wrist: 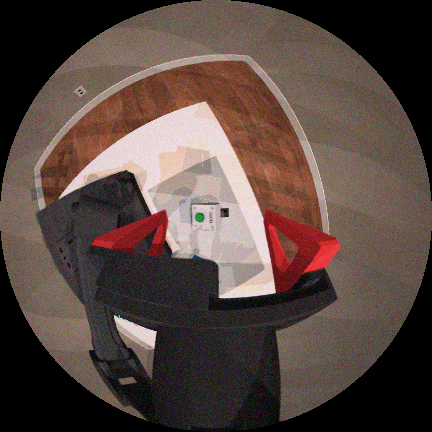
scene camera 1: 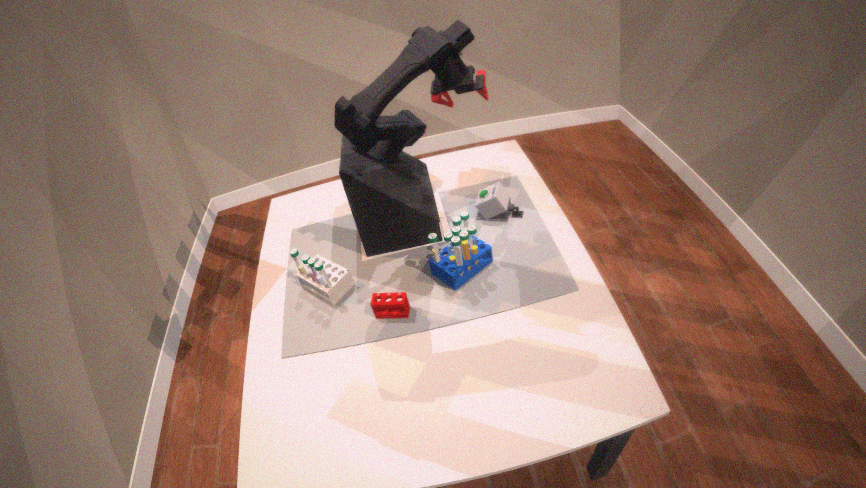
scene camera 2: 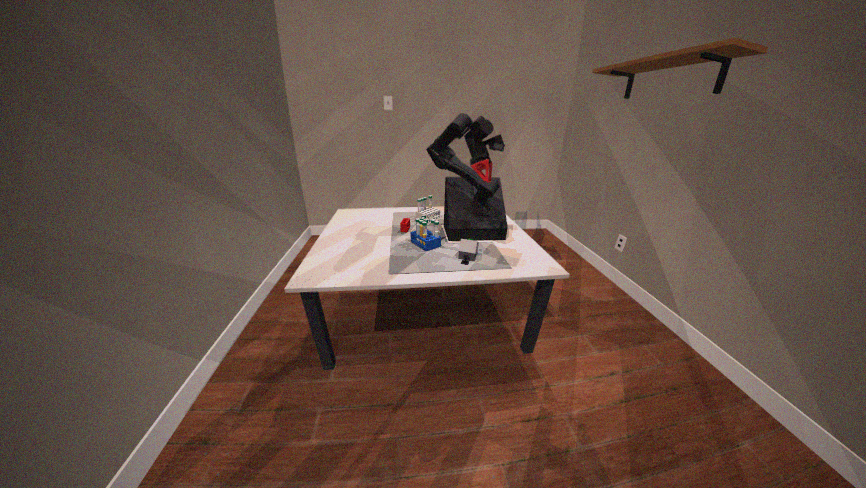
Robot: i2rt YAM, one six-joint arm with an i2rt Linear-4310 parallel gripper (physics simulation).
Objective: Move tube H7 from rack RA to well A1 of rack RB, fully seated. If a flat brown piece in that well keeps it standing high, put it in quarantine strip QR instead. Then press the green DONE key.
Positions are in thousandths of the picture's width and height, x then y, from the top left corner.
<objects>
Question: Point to a grey mat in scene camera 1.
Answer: At 609,548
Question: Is my gripper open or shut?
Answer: Open.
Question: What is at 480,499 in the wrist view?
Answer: A grey device with green button.
</objects>
